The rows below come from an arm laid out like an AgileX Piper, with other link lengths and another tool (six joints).
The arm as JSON. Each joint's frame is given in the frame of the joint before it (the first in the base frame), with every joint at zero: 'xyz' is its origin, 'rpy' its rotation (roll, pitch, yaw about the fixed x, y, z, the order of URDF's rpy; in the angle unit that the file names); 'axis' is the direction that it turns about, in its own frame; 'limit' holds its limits. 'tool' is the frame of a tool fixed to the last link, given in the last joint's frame.
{
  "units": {
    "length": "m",
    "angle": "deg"
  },
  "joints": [
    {
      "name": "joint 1",
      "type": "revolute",
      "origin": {
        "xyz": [
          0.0,
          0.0,
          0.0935
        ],
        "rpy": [
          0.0,
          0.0,
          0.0
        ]
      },
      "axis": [
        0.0,
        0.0,
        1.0
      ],
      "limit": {
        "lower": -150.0,
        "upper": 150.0
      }
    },
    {
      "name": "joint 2",
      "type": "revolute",
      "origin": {
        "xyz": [
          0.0,
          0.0,
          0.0
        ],
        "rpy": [
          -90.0,
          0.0,
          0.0
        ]
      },
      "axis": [
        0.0,
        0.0,
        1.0
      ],
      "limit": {
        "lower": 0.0,
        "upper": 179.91
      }
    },
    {
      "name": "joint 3",
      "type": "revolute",
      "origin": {
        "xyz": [
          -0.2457,
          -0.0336,
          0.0
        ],
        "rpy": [
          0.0,
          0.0,
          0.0
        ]
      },
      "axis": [
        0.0,
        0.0,
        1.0
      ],
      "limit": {
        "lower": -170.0,
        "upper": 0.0
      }
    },
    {
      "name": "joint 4",
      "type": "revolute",
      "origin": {
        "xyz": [
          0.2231,
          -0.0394,
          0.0
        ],
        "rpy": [
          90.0,
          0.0,
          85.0
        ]
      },
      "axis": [
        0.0,
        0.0,
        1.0
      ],
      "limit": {
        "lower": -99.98,
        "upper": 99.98
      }
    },
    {
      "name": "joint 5",
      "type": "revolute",
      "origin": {
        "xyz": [
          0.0,
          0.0,
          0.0
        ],
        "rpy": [
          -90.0,
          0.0,
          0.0
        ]
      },
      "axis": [
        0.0,
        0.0,
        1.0
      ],
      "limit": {
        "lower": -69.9,
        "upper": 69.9
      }
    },
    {
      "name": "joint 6",
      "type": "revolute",
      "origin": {
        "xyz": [
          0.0,
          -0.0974,
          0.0
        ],
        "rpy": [
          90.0,
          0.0,
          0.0
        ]
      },
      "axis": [
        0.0,
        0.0,
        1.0
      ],
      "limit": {
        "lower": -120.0,
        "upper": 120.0
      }
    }
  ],
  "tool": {
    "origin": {
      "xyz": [
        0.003,
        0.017,
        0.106
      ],
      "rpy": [
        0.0,
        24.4,
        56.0
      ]
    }
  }
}
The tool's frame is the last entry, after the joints.
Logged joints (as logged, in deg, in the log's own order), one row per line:
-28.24, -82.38, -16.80, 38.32, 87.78, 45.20
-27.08, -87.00, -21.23, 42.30, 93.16, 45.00
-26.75, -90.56, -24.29, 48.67, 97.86, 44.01
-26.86, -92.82, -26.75, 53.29, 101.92, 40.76
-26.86, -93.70, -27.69, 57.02, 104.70, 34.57
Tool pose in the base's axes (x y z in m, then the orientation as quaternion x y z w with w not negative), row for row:
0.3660, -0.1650, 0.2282, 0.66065, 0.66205, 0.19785, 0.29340
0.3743, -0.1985, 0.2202, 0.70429, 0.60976, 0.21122, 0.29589
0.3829, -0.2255, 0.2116, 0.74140, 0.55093, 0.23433, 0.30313
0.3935, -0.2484, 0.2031, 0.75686, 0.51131, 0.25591, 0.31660
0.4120, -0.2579, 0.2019, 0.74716, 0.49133, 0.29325, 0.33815
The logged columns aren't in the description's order. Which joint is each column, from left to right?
Columns, left to right: joint 4, joint 3, joint 1, joint 6, joint 2, joint 5.
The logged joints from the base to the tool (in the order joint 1, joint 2, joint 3, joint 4, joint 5, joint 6), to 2 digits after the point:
-16.80, 87.78, -82.38, -28.24, 45.20, 38.32
-21.23, 93.16, -87.00, -27.08, 45.00, 42.30
-24.29, 97.86, -90.56, -26.75, 44.01, 48.67
-26.75, 101.92, -92.82, -26.86, 40.76, 53.29
-27.69, 104.70, -93.70, -26.86, 34.57, 57.02

